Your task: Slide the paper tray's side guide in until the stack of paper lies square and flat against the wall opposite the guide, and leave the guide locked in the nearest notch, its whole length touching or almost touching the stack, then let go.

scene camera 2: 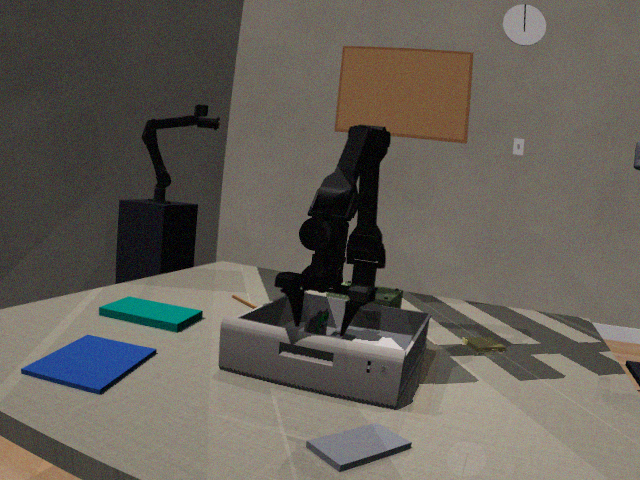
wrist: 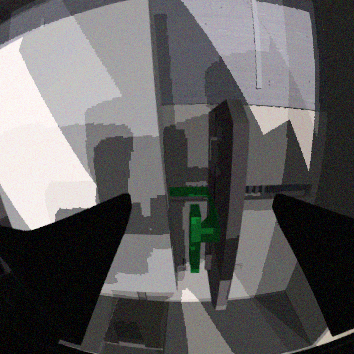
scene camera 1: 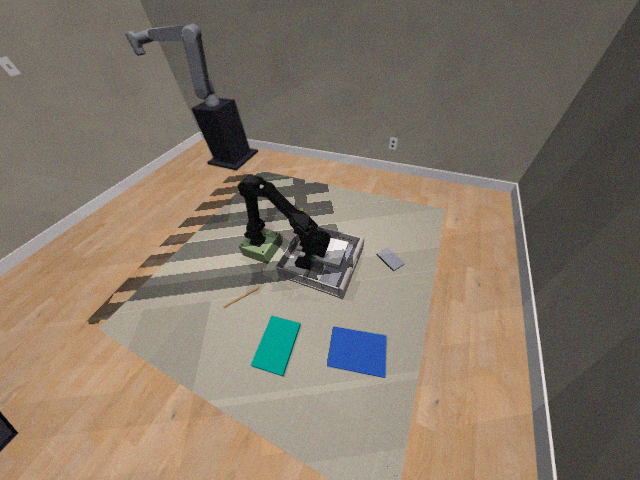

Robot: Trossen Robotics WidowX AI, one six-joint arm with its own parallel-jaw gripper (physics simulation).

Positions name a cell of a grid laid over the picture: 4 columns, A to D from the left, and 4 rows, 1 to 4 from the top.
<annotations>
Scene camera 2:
my gripper: B3
white paper stack: C3
blue sheet: A4, on the table
small grey pad: C4, on the table
teal pad: B3, on the table
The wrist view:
my gripper: C3
white paper stack: B2
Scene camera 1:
blue sheet: C3
teal pad: B3
</annotations>
